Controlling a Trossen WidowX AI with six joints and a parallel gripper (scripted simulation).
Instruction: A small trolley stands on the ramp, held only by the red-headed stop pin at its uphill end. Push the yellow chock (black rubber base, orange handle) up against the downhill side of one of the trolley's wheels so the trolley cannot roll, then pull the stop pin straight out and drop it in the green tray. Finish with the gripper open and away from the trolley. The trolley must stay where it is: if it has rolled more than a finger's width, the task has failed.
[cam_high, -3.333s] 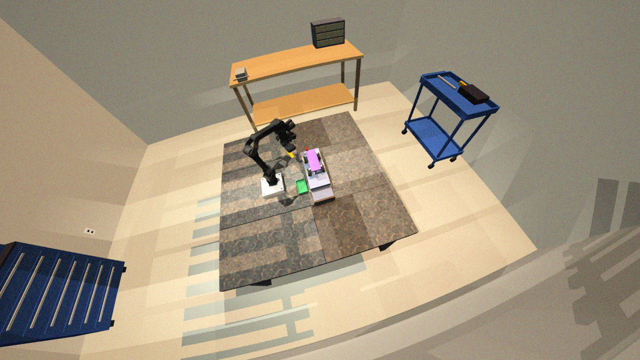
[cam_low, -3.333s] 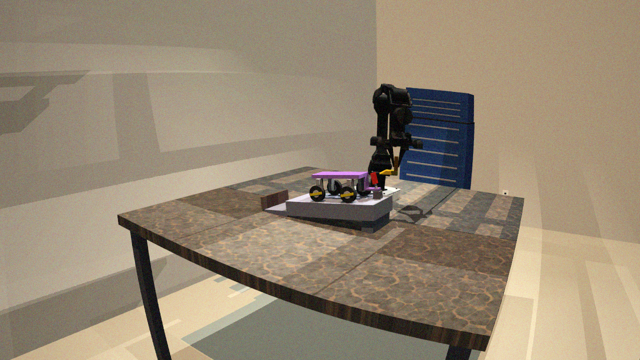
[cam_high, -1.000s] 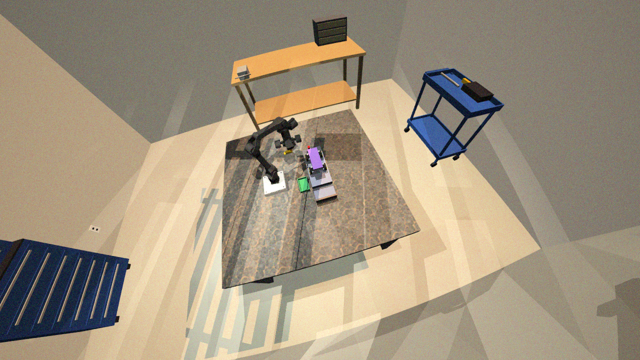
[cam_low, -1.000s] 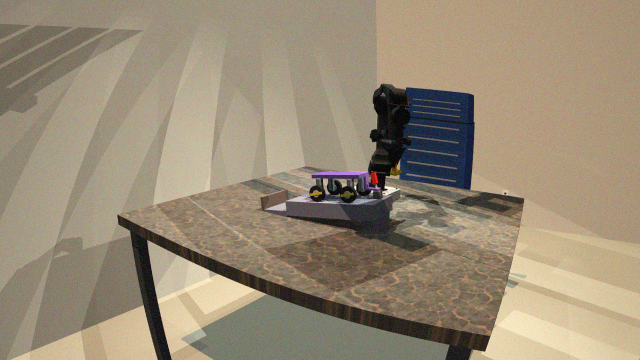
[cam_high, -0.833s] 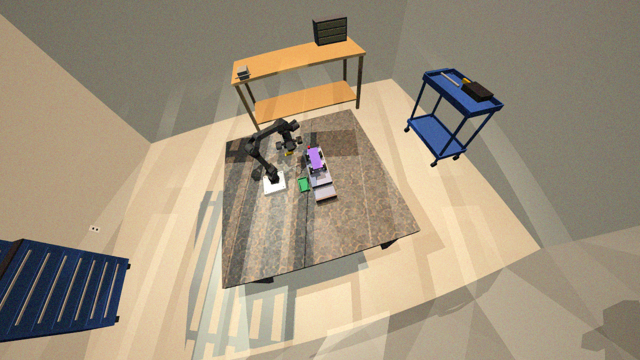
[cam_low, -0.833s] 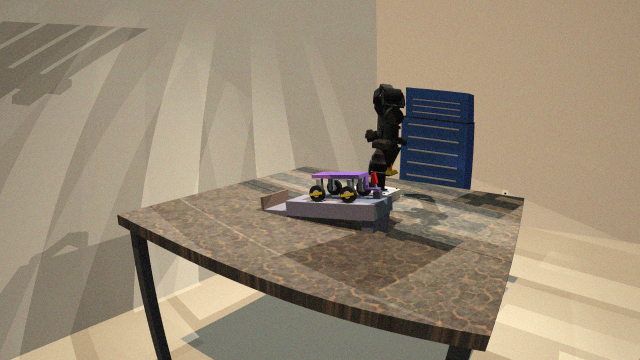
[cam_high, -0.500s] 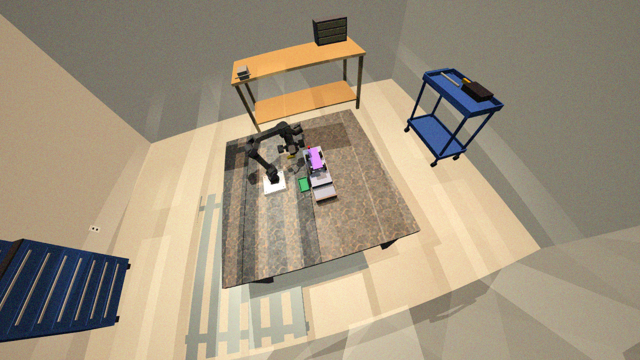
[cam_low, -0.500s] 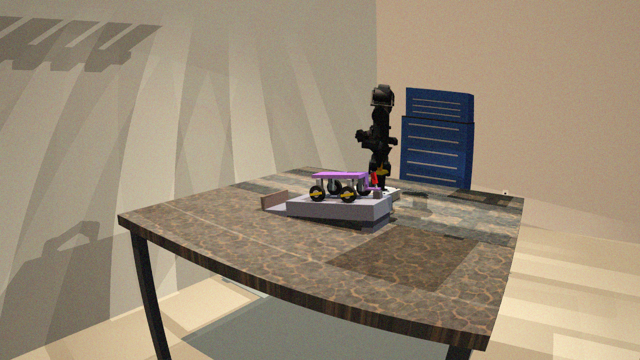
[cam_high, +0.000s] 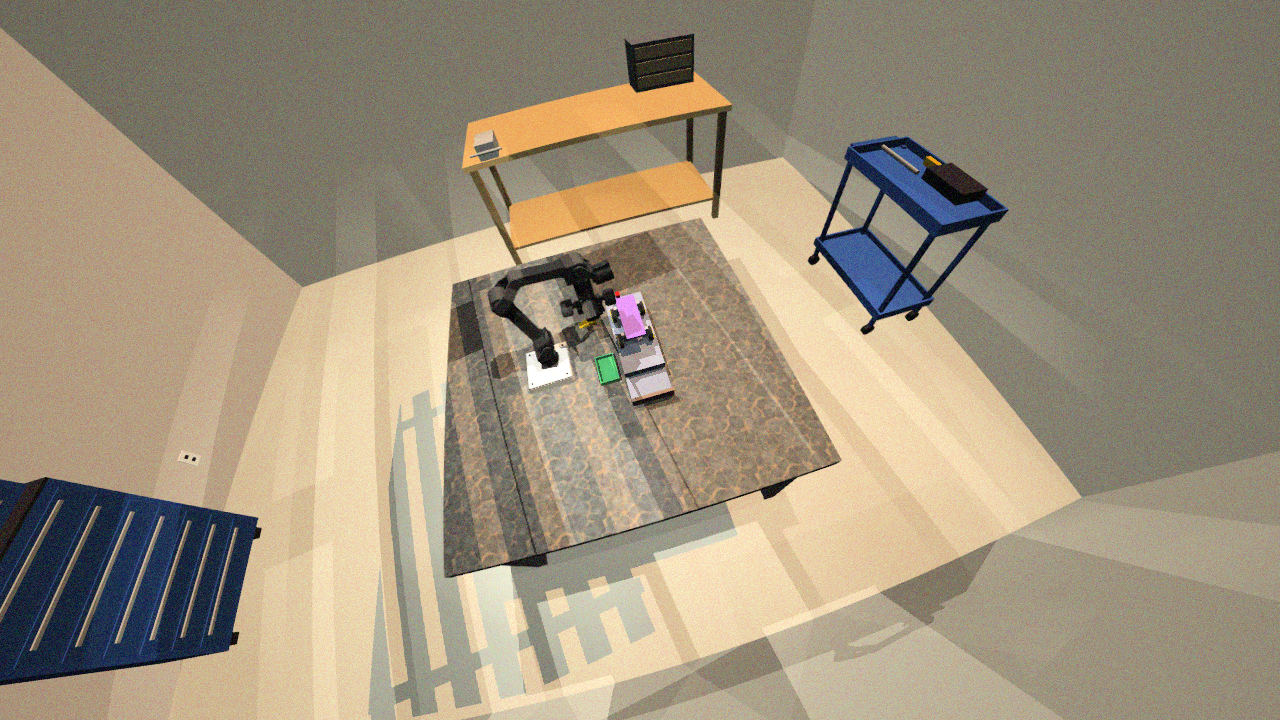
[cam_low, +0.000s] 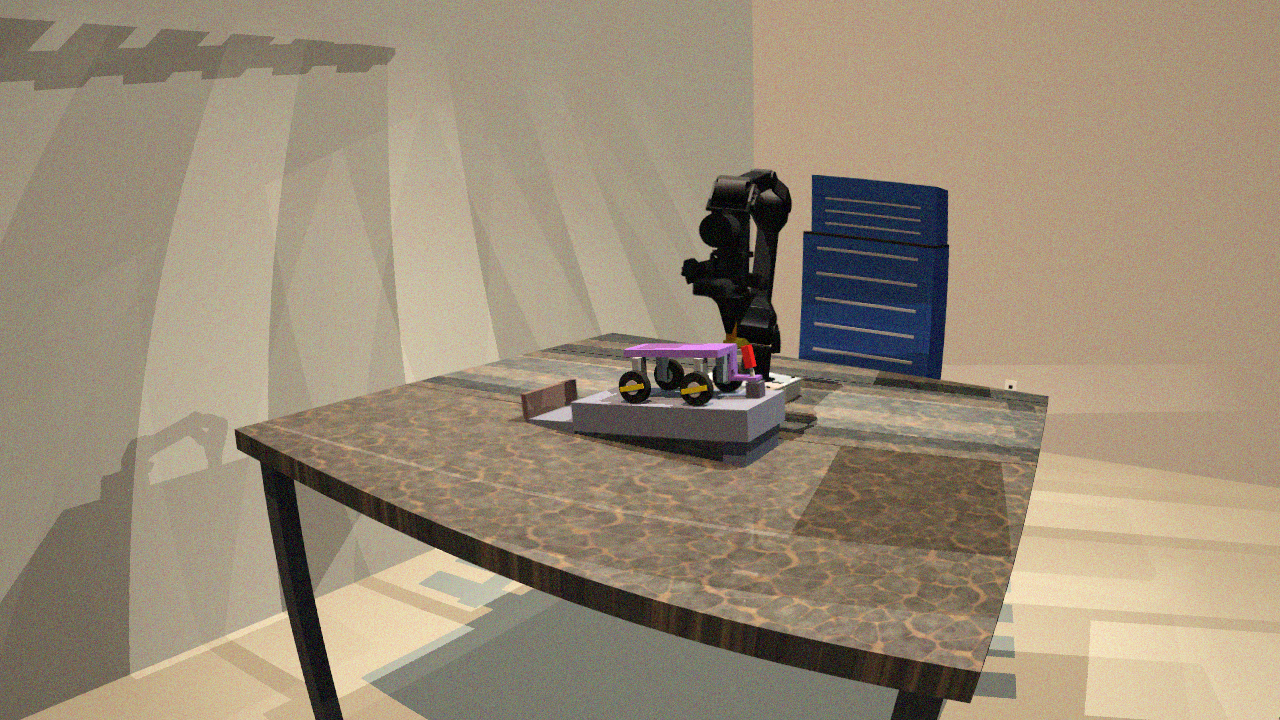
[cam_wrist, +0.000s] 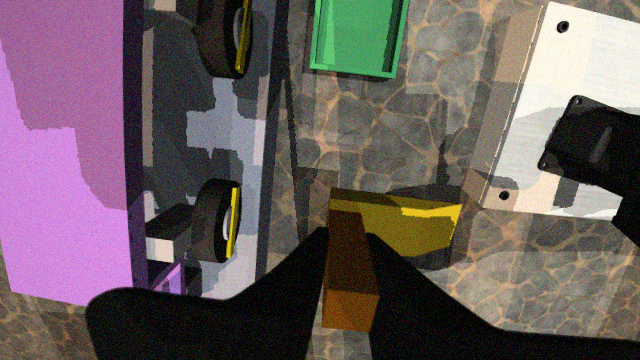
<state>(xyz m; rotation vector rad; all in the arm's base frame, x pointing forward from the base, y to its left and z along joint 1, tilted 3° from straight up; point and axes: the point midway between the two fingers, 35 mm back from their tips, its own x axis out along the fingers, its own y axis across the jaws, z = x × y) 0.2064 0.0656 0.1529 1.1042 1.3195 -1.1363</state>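
Now: the red-headed stop pin 110 mm to the left of my gripper tip, 100 mm ahead of it and 30 mm below it. From my gripper tip the other things lie so: yellow chock: 20 mm behind, 10 mm below; then grey ramp: 130 mm ahead, 120 mm below, 10 mm to the right; then trolley: 130 mm ahead, 50 mm below, 10 mm to the right.
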